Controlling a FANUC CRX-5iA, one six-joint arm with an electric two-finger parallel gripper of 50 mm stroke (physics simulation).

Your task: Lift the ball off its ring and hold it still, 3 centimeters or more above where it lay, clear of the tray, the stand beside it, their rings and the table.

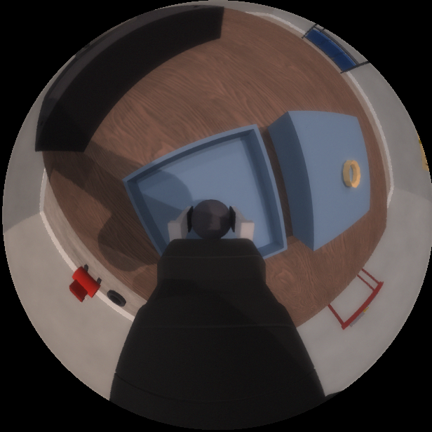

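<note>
A dark grey ball (211, 219) is between the two fingertips of my gripper (211, 213), with a black pad against it on each side. My gripper is shut on the ball. The ball shows over the lower part of the blue tray (225, 165). The ring under the ball does not show, and I cannot tell whether the ball touches it. A blue stand (330, 150) is to the right of the tray, with a yellow ring (345, 173) on its top and no ball in that ring.
The brown wooden table (200, 90) surrounds the tray and stand. A narrow gap separates the tray's right wall from the stand. A long black block (125, 65) curves across the upper left. Shadows fall on the tray's left part and the table beside it.
</note>
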